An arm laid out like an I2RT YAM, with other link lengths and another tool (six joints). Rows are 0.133 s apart.
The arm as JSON. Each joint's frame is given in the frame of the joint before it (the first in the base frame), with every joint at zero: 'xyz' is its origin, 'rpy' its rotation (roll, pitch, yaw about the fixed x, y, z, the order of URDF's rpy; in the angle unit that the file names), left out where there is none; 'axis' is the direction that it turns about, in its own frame. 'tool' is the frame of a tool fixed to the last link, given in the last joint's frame.
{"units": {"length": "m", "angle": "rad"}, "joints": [
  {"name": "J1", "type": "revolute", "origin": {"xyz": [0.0, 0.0, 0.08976]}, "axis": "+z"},
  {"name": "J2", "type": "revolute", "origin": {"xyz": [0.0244, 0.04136, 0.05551], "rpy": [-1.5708, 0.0, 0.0]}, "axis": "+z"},
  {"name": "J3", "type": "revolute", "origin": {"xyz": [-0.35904, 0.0, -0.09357], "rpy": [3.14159, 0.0, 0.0]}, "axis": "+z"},
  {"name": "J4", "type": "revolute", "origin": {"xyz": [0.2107, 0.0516, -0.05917]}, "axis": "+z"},
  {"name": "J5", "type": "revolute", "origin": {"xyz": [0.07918, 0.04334, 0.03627], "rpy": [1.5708, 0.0, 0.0]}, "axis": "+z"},
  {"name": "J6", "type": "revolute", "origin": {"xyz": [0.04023, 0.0, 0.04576], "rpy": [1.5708, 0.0, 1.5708]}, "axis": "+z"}
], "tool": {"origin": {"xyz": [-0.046, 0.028, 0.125], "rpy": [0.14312, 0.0, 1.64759]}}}
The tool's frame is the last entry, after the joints.
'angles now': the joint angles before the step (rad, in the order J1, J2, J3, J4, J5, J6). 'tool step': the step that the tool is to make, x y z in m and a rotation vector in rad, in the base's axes. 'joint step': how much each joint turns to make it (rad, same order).
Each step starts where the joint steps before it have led.
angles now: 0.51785 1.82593 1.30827 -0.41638 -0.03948 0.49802
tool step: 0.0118 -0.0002 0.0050 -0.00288 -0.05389 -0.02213
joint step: -0.00002 -0.00001 0.00040 0.04498 0.03660 -0.00040
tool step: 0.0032 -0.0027 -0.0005 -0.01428 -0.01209 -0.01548
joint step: 0.00014 -0.00004 -0.00033 0.00372 0.02413 0.00049
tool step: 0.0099 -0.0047 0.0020 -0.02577 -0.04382 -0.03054
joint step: -0.00006 -0.00009 0.00031 0.02516 0.05336 -0.00500
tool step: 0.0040 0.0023 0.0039 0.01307 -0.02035 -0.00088
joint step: -0.00013 0.00005 0.00000 0.02410 -0.00047 0.00141
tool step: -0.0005 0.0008 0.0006 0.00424 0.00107 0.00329
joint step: 0.00011 -0.00050 0.00041 0.00022 -0.00526 0.00047
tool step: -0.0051 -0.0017 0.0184 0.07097 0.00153 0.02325
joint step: -0.02528 -0.03248 0.00166 -0.00132 -0.07903 0.00756
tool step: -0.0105 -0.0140 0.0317 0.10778 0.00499 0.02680
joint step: -0.06178 -0.06373 0.00000 -0.01949 -0.13236 0.00802
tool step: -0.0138 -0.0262 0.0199 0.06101 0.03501 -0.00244
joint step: -0.07658 -0.05950 -0.00007 -0.06858 -0.10179 -0.00069
